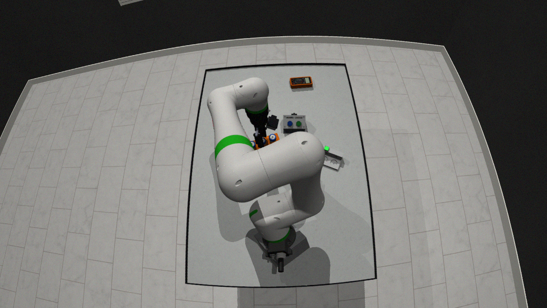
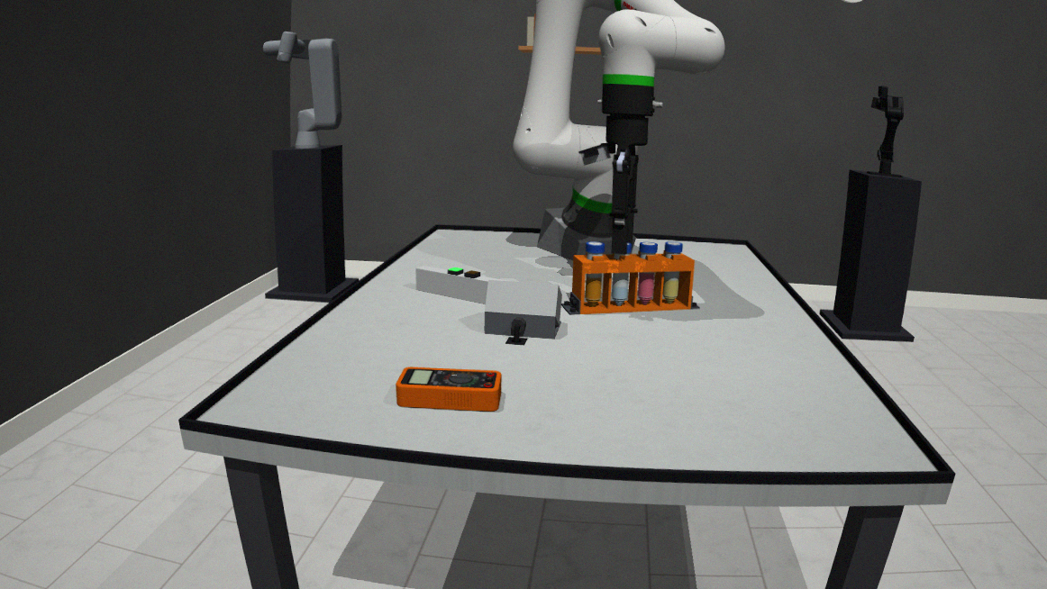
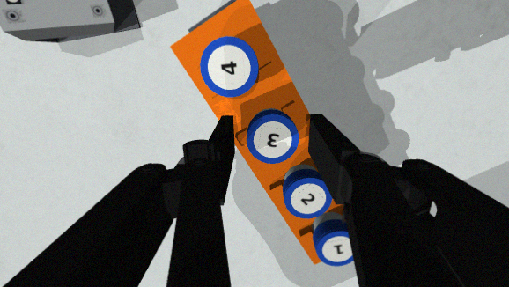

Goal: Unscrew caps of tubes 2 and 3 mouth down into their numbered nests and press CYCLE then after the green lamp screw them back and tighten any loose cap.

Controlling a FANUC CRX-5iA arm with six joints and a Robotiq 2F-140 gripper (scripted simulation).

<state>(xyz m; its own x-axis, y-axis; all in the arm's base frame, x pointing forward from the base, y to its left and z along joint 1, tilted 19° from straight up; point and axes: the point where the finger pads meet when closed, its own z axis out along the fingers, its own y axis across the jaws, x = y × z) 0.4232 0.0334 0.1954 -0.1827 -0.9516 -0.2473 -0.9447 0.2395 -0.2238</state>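
Now: the cap 3 3 cm below my hand. Also, from my hand: cap 1: 3 cm behind, 10 cm to the left, 3 cm below; cap 4: 2 cm ahead, 5 cm to the right, 2 cm below; cap 2: 2 cm behind, 5 cm to the left, 3 cm below.
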